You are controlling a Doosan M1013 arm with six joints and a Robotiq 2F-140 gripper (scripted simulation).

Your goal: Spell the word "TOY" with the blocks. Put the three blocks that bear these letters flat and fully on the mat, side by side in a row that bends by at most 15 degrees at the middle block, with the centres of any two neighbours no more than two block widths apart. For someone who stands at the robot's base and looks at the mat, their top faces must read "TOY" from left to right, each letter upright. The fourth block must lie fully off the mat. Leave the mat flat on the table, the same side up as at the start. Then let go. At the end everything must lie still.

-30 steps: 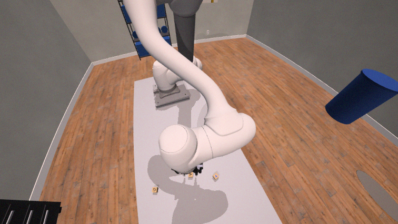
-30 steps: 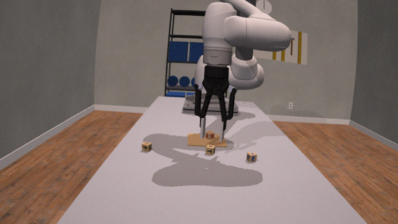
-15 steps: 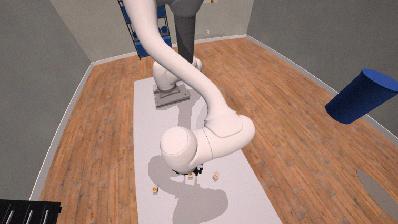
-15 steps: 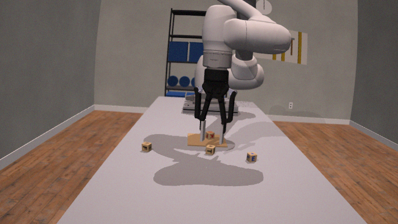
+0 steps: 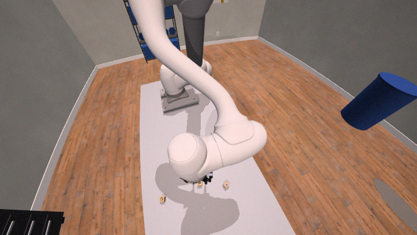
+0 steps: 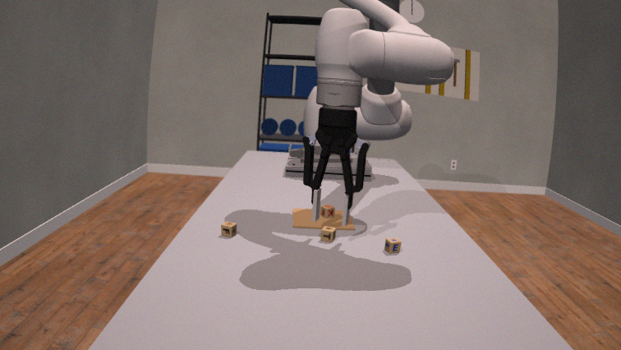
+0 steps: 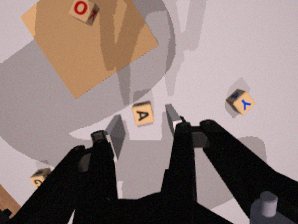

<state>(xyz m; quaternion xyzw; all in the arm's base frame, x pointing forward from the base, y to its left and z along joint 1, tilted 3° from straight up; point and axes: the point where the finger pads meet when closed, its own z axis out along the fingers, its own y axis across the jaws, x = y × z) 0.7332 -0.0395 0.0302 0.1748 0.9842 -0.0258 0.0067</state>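
Right now my hand is 60 mm above the T block. Also, from my hand: tan mat (140 mm behind, 70 mm below).
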